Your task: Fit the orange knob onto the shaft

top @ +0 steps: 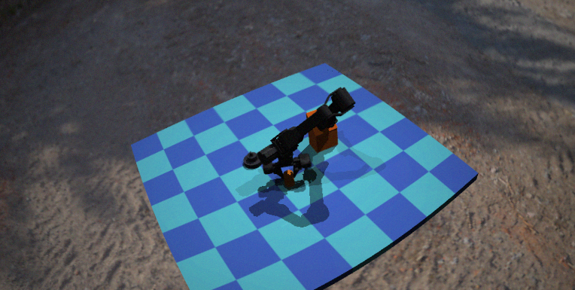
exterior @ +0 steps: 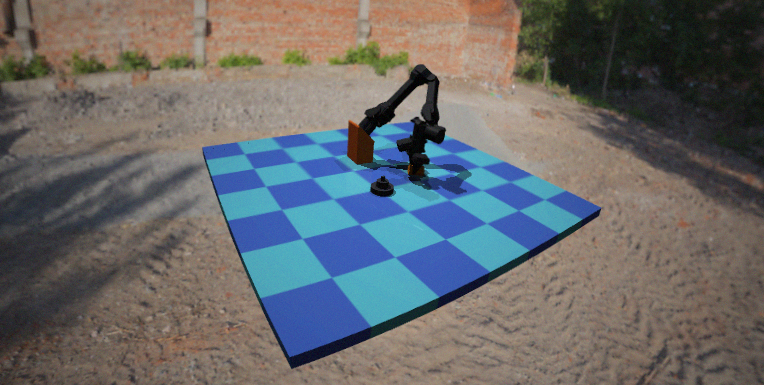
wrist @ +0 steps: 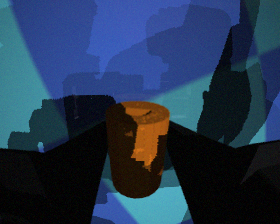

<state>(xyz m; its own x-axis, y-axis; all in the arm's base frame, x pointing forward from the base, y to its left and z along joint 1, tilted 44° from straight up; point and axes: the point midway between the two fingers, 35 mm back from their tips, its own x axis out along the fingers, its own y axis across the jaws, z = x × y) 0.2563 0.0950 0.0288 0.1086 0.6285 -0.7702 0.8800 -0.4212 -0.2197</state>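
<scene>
My gripper tip is 1 cm short of the orange knob, 1 cm to the right of it and 1 cm below it. Also, from my gripper tip: pedestal (6 cm ahead, 20 cm to the right, 2 cm above).
</scene>
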